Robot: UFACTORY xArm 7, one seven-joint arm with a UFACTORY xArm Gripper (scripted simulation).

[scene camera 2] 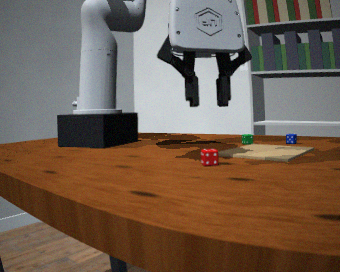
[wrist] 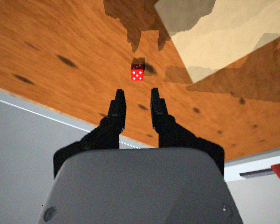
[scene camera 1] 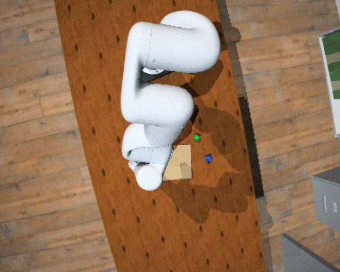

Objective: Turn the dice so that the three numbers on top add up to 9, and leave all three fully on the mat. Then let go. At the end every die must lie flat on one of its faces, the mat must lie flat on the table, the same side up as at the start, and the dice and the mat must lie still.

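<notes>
Tan mat (scene camera 2: 253,151) visible, also in scene camera 1 (scene camera 1: 179,166). My gripper (scene camera 2: 208,106) visible, also in the wrist view (wrist: 137,97).
</notes>
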